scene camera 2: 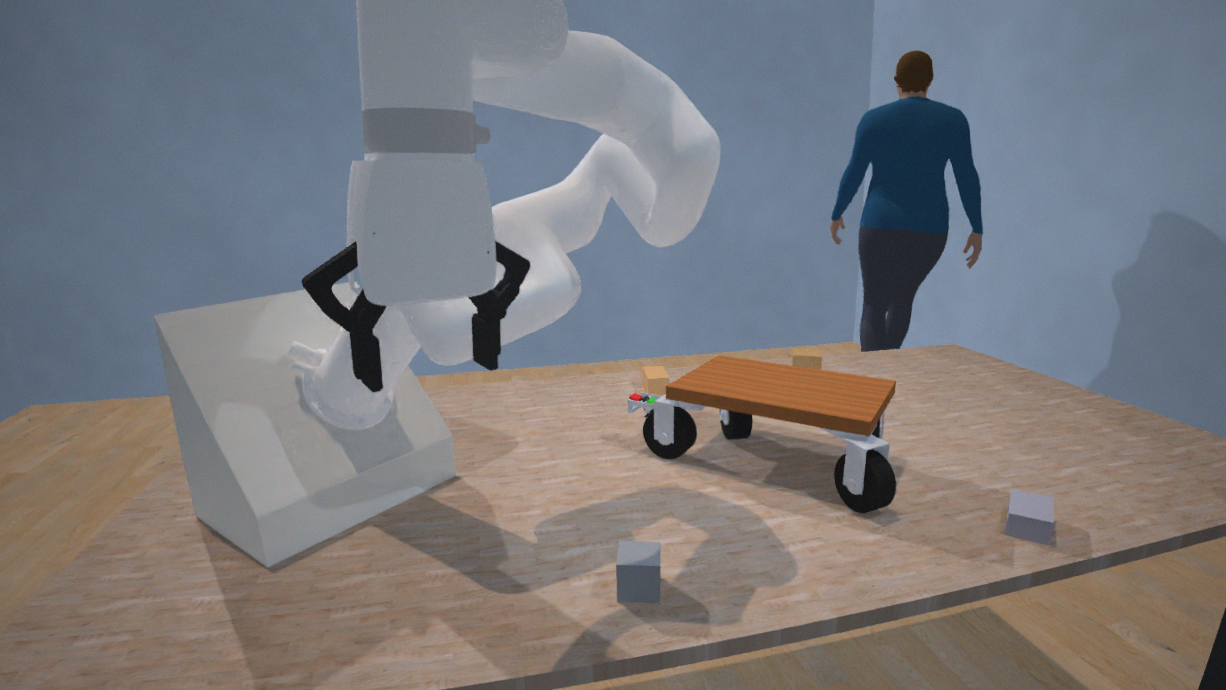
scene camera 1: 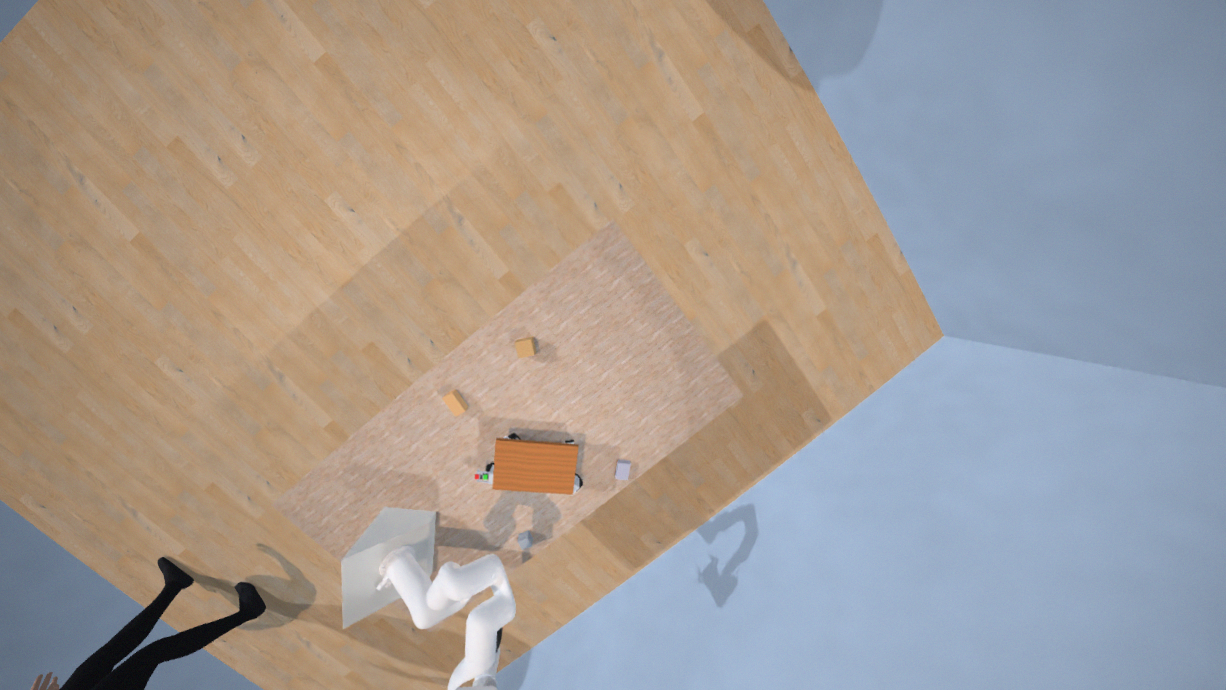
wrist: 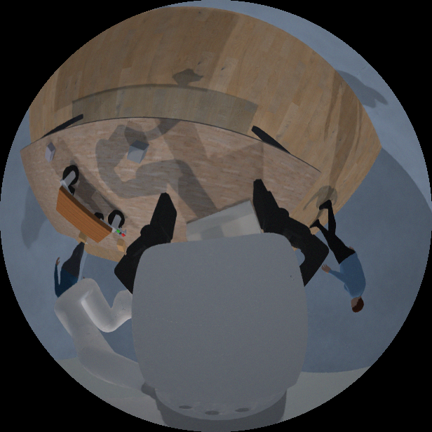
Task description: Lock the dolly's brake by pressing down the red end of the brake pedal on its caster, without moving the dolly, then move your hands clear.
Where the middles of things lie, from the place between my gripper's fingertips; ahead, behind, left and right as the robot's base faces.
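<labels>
Gripper a fair way above the dolly (scene camera 2: 849, 406), far short of it, far to the right of it. Lilac block (scene camera 2: 1030, 516): 27 cm below my gripper, 71 cm ahead, 3 cm to the right. Going by their middles, dolly nearest to my gripper of the things named here.
</labels>
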